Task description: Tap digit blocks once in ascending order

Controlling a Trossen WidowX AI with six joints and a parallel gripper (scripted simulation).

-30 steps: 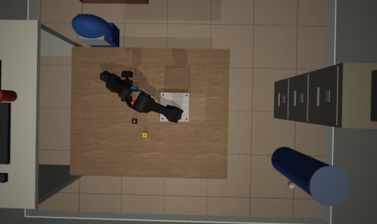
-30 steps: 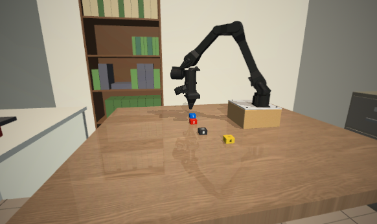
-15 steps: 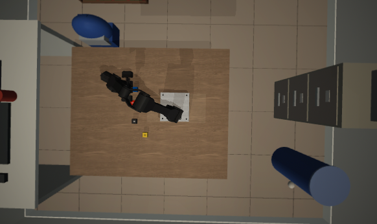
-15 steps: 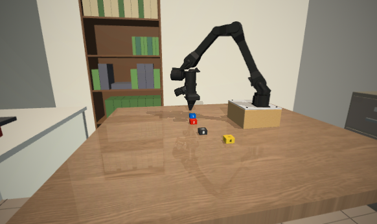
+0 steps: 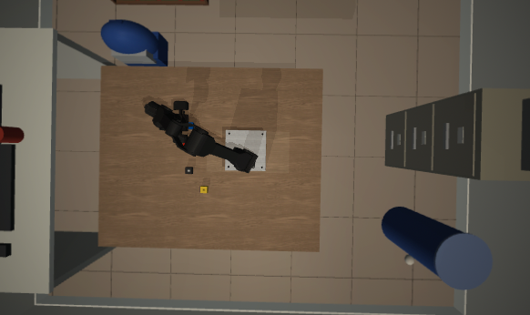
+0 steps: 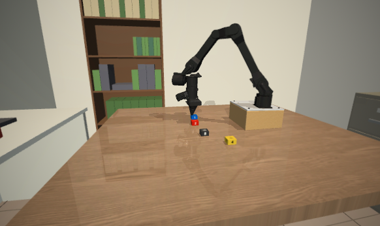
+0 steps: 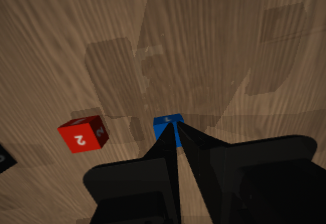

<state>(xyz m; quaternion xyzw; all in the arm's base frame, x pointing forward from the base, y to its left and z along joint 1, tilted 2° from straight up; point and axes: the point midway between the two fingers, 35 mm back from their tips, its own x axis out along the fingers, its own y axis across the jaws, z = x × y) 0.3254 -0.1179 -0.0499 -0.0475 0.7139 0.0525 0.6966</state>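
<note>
Now: the blue block 1 cm below my gripper tip and 1 cm behind it. Also, from my gripper tip: red block: 10 cm to the left, 1 cm below, 1 cm behind; then yellow block: 30 cm to the left, 13 cm behind, 1 cm below; then black block: 22 cm to the left, 4 cm behind, 1 cm below.
</note>
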